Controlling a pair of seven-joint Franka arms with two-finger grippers.
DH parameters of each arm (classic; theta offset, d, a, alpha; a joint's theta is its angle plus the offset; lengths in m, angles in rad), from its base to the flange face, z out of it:
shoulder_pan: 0 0.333 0 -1.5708
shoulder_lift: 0 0 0 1.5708
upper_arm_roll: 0 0.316 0.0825 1.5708
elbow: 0 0 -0.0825 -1.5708
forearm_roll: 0 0.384 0 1.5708
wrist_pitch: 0 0 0.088 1.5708
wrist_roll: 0 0.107 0 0
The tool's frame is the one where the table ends.
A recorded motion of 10 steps. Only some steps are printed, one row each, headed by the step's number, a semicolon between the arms.
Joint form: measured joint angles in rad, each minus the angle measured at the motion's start. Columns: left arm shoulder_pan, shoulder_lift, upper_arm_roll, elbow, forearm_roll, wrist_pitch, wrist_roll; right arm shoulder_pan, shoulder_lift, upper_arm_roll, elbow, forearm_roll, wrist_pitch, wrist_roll.
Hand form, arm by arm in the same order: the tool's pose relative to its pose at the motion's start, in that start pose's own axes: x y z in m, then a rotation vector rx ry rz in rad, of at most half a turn. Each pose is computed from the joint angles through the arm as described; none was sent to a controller.
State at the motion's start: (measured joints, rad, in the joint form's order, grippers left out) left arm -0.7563 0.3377 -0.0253 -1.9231 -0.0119 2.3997 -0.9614; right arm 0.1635 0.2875 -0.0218 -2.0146 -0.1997 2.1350 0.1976
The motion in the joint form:
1: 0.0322 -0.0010 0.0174 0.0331 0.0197 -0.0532 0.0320; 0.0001 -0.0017 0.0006 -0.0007 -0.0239 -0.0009 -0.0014
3: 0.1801 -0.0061 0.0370 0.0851 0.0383 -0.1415 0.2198; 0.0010 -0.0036 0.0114 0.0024 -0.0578 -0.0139 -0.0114
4: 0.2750 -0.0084 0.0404 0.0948 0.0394 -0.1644 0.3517; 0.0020 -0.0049 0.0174 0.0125 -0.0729 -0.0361 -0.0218
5: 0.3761 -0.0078 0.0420 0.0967 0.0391 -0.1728 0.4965; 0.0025 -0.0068 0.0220 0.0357 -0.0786 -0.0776 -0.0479
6: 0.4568 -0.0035 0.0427 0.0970 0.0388 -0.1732 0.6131; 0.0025 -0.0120 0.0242 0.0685 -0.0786 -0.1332 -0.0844
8: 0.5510 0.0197 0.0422 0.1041 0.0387 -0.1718 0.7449; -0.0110 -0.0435 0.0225 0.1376 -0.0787 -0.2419 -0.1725
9: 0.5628 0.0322 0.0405 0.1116 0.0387 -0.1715 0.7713; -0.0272 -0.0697 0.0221 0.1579 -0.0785 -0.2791 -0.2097
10: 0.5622 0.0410 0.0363 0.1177 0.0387 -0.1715 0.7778; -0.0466 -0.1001 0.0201 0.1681 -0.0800 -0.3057 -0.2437
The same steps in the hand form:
1: 0.0282 -0.0138 -0.0102 0.0303 0.0098 -0.0013; -0.0002 0.0008 -0.0006 -0.0198 0.0042 -0.0147
3: 0.1119 -0.0793 -0.0314 0.0809 0.0149 0.0332; -0.0010 -0.0036 -0.0031 -0.0489 0.0039 -0.0529
4: 0.1531 -0.1266 -0.0384 0.0977 0.0096 0.0676; -0.0010 -0.0054 -0.0072 -0.0648 -0.0031 -0.0750
5: 0.1904 -0.1807 -0.0424 0.1099 0.0035 0.1096; 0.0000 -0.0052 -0.0157 -0.0759 -0.0182 -0.1024
6: 0.2160 -0.2262 -0.0437 0.1179 -0.0020 0.1447; 0.0012 -0.0024 -0.0291 -0.0834 -0.0367 -0.1310
8: 0.2424 -0.2812 -0.0372 0.1290 -0.0187 0.1825; 0.0014 0.0172 -0.0683 -0.0918 -0.0531 -0.1786
9: 0.2465 -0.2871 -0.0330 0.1303 -0.0245 0.1985; -0.0018 0.0321 -0.0877 -0.0911 -0.0500 -0.1880
10: 0.2467 -0.2842 -0.0297 0.1293 -0.0281 0.2094; -0.0072 0.0494 -0.1051 -0.0907 -0.0430 -0.1917

